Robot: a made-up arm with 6 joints.
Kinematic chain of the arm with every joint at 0, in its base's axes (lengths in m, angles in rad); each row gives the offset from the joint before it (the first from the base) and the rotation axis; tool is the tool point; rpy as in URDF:
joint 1: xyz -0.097 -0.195 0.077 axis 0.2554 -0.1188 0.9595
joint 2: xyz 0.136 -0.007 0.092 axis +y
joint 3: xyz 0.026 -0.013 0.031 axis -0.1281 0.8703 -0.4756
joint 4: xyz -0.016 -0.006 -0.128 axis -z
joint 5: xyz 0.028 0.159 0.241 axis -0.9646 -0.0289 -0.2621
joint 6: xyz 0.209 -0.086 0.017 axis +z
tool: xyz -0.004 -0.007 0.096 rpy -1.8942 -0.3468 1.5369
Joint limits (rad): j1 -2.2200..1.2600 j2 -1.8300..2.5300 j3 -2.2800..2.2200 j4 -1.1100..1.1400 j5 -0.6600..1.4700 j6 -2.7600..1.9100
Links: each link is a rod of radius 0.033 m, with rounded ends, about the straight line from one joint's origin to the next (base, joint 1, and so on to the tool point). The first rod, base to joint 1, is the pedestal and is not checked.
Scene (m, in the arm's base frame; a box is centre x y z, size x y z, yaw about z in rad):
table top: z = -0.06
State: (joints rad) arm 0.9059 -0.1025 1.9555 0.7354 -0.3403 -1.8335
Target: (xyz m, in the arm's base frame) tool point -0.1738 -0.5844 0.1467
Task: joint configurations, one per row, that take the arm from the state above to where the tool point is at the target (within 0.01 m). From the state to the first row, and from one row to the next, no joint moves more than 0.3 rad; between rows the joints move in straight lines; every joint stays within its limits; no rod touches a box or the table.
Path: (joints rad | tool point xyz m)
1: 0.6156 -0.0577 1.9822 0.7455 -0.2322 -1.8429 | 0.2729 -0.3298 0.1108
2: 0.3253 -0.0129 2.0089 0.7556 -0.1240 -1.8523 | 0.2262 -0.4265 0.1043
3: 0.0350 0.0320 2.0356 0.7657 -0.0159 -1.8617 | 0.1520 -0.5080 0.1051
4: -0.2553 0.0768 2.0624 0.7757 0.0922 -1.8712 | 0.0551 -0.5660 0.1131
5: -0.5456 0.1216 2.0891 0.7858 0.2004 -1.8806 | -0.0568 -0.5931 0.1275
6: -0.8359 0.1664 2.1158 0.7959 0.3085 -1.8900 | -0.1738 -0.5844 0.1467

